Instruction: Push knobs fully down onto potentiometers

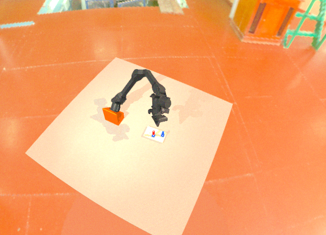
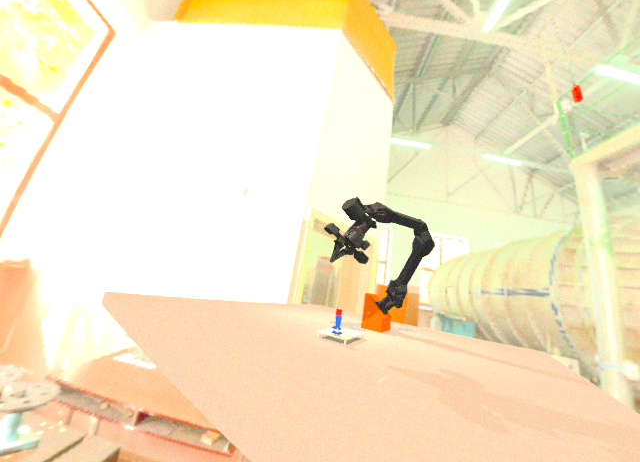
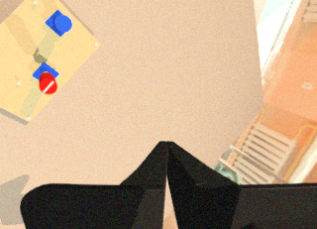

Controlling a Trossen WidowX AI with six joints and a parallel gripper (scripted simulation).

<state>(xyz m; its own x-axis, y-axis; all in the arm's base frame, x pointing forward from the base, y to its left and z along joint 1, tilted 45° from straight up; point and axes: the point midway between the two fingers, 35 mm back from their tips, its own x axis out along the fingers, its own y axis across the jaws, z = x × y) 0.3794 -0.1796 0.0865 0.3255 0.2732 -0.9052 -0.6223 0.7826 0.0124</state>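
My gripper tip is now 160 mm above the red knob, 40 mm to the right of it and 40 mm past it. Round my gripper tip: blue knob: 180 mm below, 70 mm to the left, 20 mm ahead.
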